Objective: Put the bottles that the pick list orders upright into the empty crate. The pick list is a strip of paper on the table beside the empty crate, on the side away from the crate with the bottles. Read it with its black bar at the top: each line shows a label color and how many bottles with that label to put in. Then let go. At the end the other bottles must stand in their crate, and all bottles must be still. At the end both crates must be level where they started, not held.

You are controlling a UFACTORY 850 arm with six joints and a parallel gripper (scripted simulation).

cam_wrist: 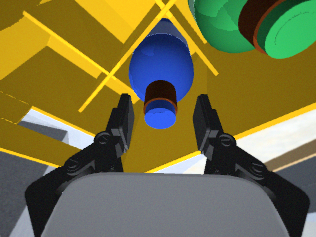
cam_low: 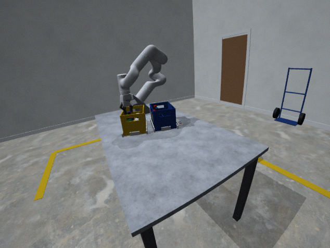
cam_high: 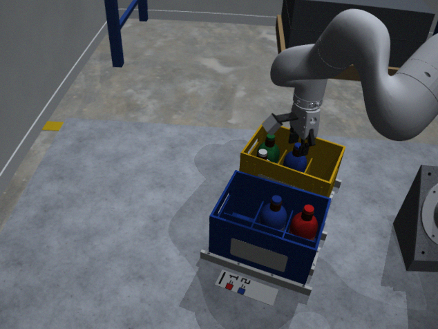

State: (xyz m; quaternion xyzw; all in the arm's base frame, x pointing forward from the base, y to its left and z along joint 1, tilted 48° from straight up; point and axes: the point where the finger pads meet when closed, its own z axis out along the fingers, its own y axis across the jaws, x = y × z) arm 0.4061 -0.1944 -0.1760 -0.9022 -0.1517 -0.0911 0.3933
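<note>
Right now the yellow crate is 20 mm ahead of my hand, 40 mm to the left of it and 80 mm below it. Also, from my hand: white-capped bottle (110 mm ahead, 40 mm to the left, 80 mm below); then red-label bottle (260 mm to the left, 80 mm below); then green bottle (80 mm ahead, 40 mm to the right, 80 mm below).
</note>
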